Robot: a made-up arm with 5 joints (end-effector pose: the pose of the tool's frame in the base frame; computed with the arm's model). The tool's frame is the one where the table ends. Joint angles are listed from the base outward.
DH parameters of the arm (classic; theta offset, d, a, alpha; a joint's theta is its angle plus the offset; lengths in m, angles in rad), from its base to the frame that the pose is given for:
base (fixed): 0 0.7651 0.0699 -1.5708
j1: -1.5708 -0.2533 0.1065 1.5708
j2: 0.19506 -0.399 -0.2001 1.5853
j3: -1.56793 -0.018 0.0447 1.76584
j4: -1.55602 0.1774 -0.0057 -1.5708
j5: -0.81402 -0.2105 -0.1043 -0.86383
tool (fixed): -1.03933 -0.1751 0 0
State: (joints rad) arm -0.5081 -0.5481 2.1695 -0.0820 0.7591
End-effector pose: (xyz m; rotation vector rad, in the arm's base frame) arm 0.8540 -0.2202 1.0459 -0.2546 -2.0056 0.3132
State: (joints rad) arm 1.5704 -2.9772 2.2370 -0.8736 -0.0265
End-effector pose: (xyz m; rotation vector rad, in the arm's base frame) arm 0.1382 0.0472 0.1404 -0.3721 1.1341 -1.8300
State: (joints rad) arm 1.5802 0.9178 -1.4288 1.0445 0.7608
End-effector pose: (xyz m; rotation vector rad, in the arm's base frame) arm -0.0987 -0.1441 0.6558 2.0204 -2.0314 1.2081
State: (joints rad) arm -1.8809 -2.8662 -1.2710 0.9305 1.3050
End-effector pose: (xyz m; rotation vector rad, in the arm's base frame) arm -0.2914 -0.4816 0.7180 0.0183 1.1287 2.2824
